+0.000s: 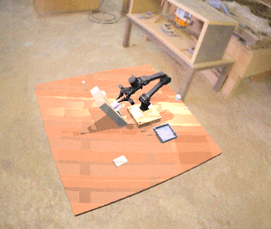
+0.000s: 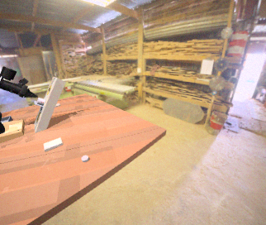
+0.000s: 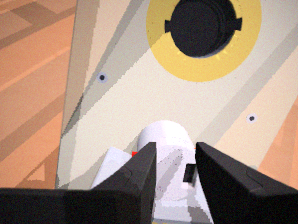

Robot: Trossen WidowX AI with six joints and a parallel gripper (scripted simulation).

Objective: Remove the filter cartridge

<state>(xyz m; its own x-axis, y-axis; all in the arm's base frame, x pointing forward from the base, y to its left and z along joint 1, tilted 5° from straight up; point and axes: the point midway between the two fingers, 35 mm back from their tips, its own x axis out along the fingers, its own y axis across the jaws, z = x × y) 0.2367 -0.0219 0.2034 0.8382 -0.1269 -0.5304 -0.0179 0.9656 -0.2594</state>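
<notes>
My gripper tip is now 10 mm short of the round filter cartridge and 40 mm above it. Also, from my gripper tip: service panel (50 mm ahead, 10 mm to the right, 50 mm below); then dark-rimmed tray (290 mm behind, 320 mm to the left, 200 mm below).
</notes>
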